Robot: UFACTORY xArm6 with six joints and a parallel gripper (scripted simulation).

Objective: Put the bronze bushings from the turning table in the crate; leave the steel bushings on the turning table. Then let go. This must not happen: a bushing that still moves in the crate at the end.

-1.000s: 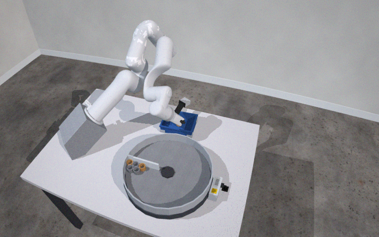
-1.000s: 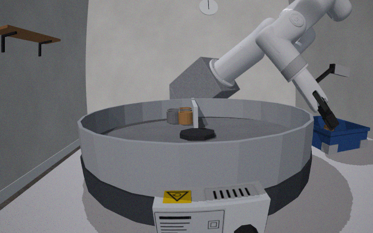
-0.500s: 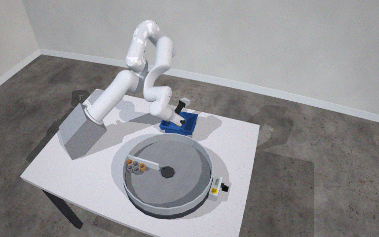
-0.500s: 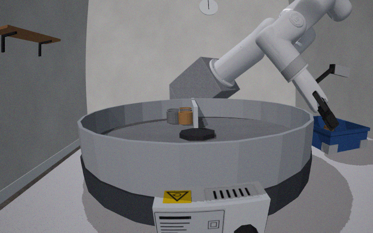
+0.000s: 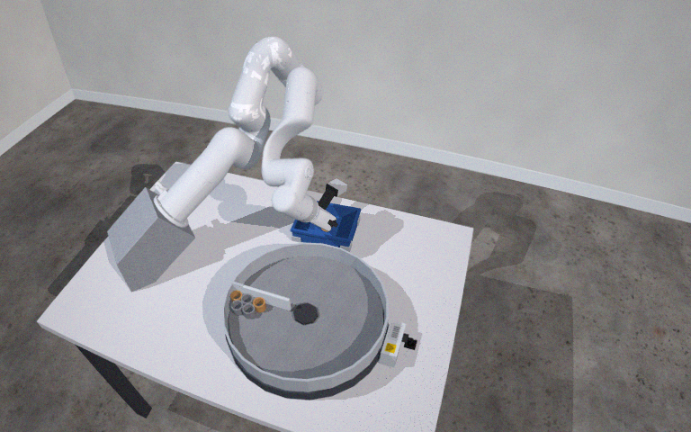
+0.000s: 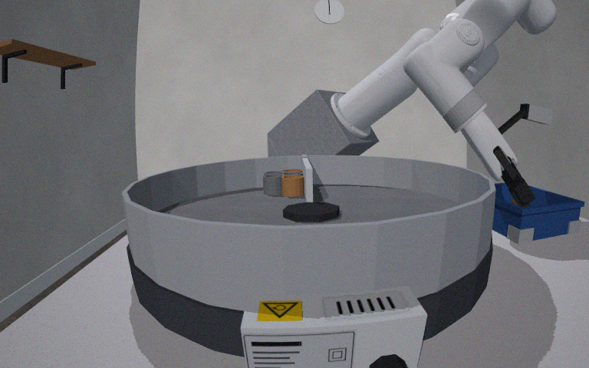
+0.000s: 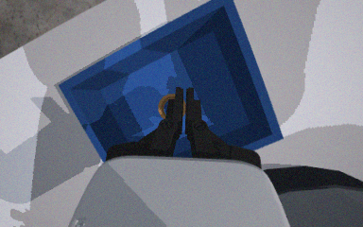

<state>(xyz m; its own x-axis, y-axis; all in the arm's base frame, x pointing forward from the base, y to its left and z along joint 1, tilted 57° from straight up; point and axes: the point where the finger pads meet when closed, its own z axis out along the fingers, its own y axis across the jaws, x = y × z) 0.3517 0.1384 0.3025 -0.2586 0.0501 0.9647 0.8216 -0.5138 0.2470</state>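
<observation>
My gripper is now 3 cm above the blue crate and 1 cm past it. Also, from my hand: turning table: 32 cm to the right, 14 cm ahead.
</observation>
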